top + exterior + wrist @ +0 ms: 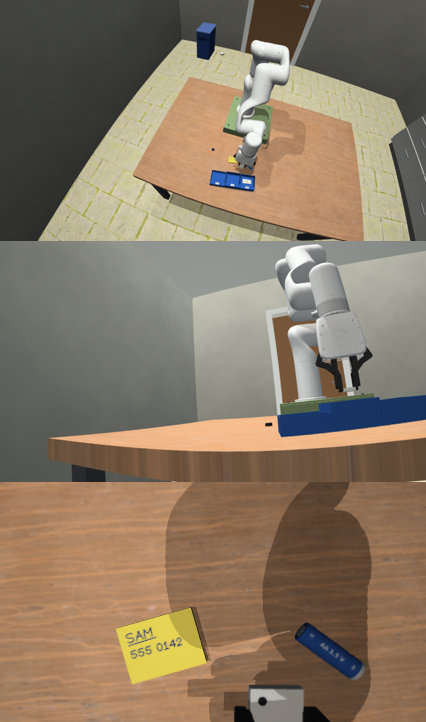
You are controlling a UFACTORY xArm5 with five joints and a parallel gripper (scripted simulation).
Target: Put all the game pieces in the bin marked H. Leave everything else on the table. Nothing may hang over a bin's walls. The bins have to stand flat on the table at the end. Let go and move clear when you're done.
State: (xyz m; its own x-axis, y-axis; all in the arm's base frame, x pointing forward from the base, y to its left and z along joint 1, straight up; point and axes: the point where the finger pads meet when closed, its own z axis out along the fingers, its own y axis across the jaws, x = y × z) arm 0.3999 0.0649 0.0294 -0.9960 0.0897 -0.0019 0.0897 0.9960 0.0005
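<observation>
The three joined blue bins is 9 cm ahead of my hand, 6 cm below it and 3 cm to the right of it. From my hand the other things lie so: pale piece (2 cm below); yellow piece (8 cm below, 6 cm to the right, 4 cm behind); blue piece (8 cm below, 5 cm to the left, 3 cm behind).
</observation>
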